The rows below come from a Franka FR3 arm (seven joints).
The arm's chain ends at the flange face. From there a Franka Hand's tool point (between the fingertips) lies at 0.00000 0.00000 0.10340 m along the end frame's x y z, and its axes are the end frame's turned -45 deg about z.
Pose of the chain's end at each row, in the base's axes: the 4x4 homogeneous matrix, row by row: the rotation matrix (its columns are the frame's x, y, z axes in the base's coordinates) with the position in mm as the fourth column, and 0 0 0 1 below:
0.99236 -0.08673 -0.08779 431.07; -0.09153 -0.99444 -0.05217 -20.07; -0.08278 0.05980 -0.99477 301.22; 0 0 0 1
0.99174 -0.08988 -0.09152 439.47; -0.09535 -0.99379 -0.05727 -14.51; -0.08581 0.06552 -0.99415 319.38; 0 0 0 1
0.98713 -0.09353 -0.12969 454.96; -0.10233 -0.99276 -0.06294 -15.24; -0.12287 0.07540 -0.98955 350.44; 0 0 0 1
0.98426 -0.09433 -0.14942 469.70; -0.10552 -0.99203 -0.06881 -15.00; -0.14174 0.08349 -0.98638 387.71; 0 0 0 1
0.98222 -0.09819 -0.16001 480.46; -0.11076 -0.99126 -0.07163 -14.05; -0.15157 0.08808 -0.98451 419.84; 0 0 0 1
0.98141 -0.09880 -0.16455 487.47; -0.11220 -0.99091 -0.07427 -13.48; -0.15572 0.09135 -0.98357 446.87; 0 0 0 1
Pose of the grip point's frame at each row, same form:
0.76303 0.64038 -0.08779 421.99; 0.63845 -0.76790 -0.05217 -25.46; -0.10082 -0.01625 -0.99477 198.36; 0 0 0 1
0.76482 0.63771 -0.09152 430.01; 0.63529 -0.77014 -0.05727 -20.43; -0.10701 -0.01435 -0.99415 216.58; 0 0 0 1
0.76414 0.63187 -0.12969 441.55; 0.62963 -0.77435 -0.06294 -21.75; -0.14020 -0.03357 -0.98955 248.12; 0 0 0 1
0.76268 0.62928 -0.14942 454.25; 0.62686 -0.77609 -0.06881 -22.11; -0.15926 -0.04119 -0.98638 285.72; 0 0 0 1
0.76397 0.62510 -0.16001 463.91; 0.62261 -0.77925 -0.07163 -21.46; -0.16946 -0.04489 -0.98451 318.04; 0 0 0 1
0.76382 0.62410 -0.16455 470.46; 0.62134 -0.78002 -0.07427 -21.16; -0.17470 -0.04552 -0.98357 345.17; 0 0 0 1

